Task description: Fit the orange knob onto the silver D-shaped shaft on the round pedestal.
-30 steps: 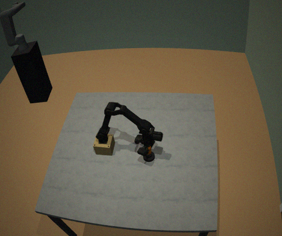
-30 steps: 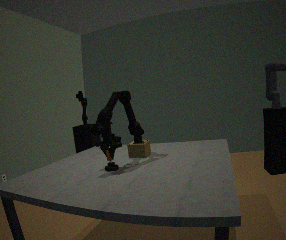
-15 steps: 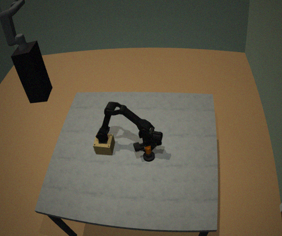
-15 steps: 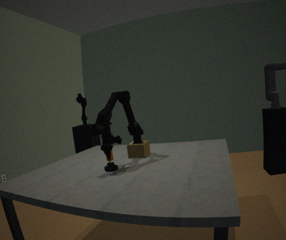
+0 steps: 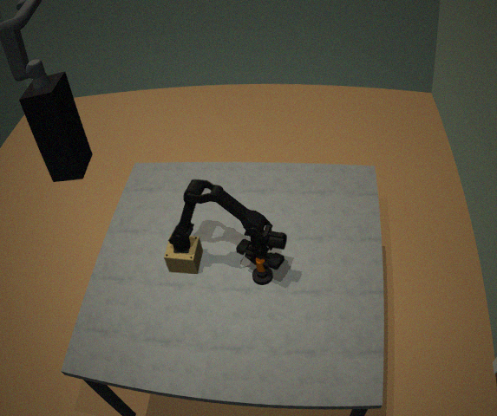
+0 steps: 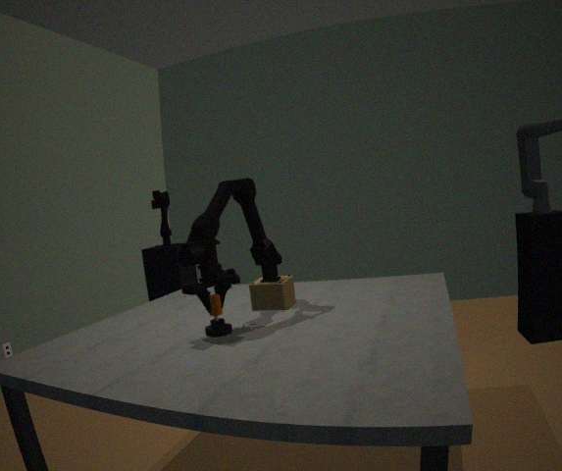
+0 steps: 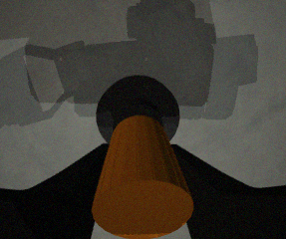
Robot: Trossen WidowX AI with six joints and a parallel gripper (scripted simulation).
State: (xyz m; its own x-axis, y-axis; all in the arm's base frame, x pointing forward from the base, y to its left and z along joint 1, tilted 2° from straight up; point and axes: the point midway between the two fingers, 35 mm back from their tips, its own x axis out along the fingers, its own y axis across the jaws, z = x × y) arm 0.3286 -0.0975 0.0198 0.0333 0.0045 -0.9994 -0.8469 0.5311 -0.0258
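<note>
Right now the orange knob is 3 cm above my gripper tip. From my gripper tip the other things lie so: round pedestal 4 cm below.
</note>
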